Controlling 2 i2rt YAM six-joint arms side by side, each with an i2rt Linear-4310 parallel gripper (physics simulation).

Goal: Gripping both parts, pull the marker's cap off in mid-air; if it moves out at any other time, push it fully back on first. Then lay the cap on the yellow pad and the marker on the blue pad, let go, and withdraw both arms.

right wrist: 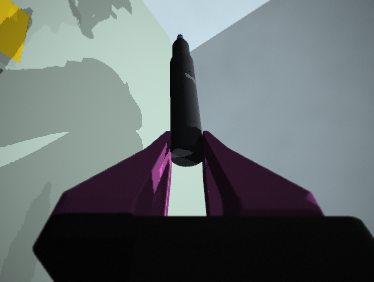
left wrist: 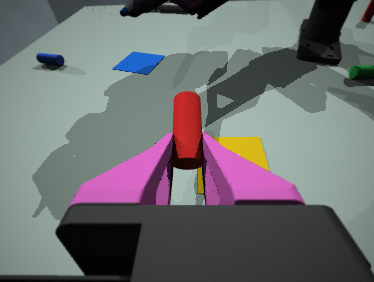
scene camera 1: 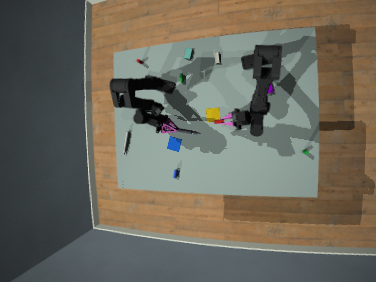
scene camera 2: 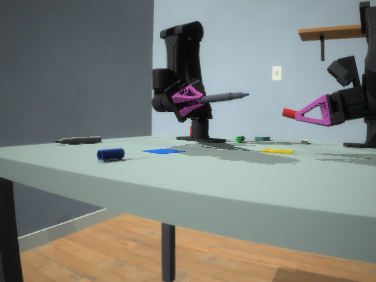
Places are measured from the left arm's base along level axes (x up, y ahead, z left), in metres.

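Pixels of known places: left gripper, between the fingertips: [left wrist: 187, 140] [scene camera 1: 220, 121] [scene camera 2: 295, 117]; right gripper, between the fingertips: [right wrist: 187, 140] [scene camera 1: 177, 130] [scene camera 2: 203, 99]; right arm's base, origin of its link: [left wrist: 317, 40] [scene camera 1: 158, 84] [scene camera 2: 199, 140].
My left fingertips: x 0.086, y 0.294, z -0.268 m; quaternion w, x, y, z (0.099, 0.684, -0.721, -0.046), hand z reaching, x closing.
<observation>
For each thing: its top centre in the pictures, then the offset to it from my left fingertips.
- red cap, centre of its top: [left wrist: 187, 111] [scene camera 2: 293, 108] [scene camera 1: 218, 121] dx +0.020, dy -0.001, dz -0.005 m
- dark grey marker, centre of its top: [right wrist: 195, 72] [scene camera 2: 223, 93] [scene camera 1: 187, 131] dx +0.054, dy +0.021, dz -0.167 m
- yellow pad, centre of its top: [left wrist: 231, 162] [scene camera 2: 277, 151] [scene camera 1: 213, 115] dx -0.085, dy -0.048, dz -0.040 m
- blue pad, centre of its top: [left wrist: 139, 62] [scene camera 2: 163, 151] [scene camera 1: 174, 144] dx -0.085, dy +0.074, dz -0.296 m
- blue cylinder, centre of its top: [scene camera 2: 110, 149] [left wrist: 47, 54] [scene camera 1: 175, 174] dx -0.065, dy +0.250, dz -0.318 m
- dark marker, centre of its top: [scene camera 2: 78, 137] [left wrist: 166, 3] [scene camera 1: 125, 143] dx -0.066, dy +0.016, dz -0.615 m
- green cylinder, centre of its top: [scene camera 2: 240, 136] [scene camera 1: 181, 77] dx -0.065, dy -0.294, dz -0.178 m
- teal block, centre of its top: [scene camera 2: 262, 136] [scene camera 1: 188, 53] dx -0.071, dy -0.426, dz -0.113 m
- whitish block, centre of its top: [scene camera 1: 216, 57] dx -0.074, dy -0.356, dz +0.042 m
The red cap [scene camera 1: 219, 121] [scene camera 2: 288, 113] [left wrist: 187, 125] is off the marker, held in the air in my left gripper [scene camera 1: 225, 120] [scene camera 2: 298, 115] [left wrist: 187, 140], which is shut on it. The dark grey marker [scene camera 1: 189, 131] [scene camera 2: 223, 97] [right wrist: 185, 100] is held near its rear end, above the table, in my right gripper [scene camera 1: 175, 129] [scene camera 2: 201, 99] [right wrist: 187, 140], shut on it; its blue tip is bare. Cap and marker are well apart. The yellow pad [scene camera 1: 213, 113] [scene camera 2: 278, 151] [left wrist: 245, 150] [right wrist: 12, 32] lies close to the cap in scene camera 1. The blue pad [scene camera 1: 174, 144] [scene camera 2: 163, 151] [left wrist: 139, 63] lies below the marker in that picture.
A blue cylinder [scene camera 1: 176, 173] [scene camera 2: 110, 154] [left wrist: 50, 59] lies beyond the blue pad. Another dark marker [scene camera 1: 127, 142] [scene camera 2: 80, 140] lies at the table's left. A green cylinder [scene camera 1: 182, 78] [scene camera 2: 240, 139] [left wrist: 362, 72], a teal block [scene camera 1: 189, 53] [scene camera 2: 262, 138] and a whitish block [scene camera 1: 218, 58] lie near the top in scene camera 1.
</observation>
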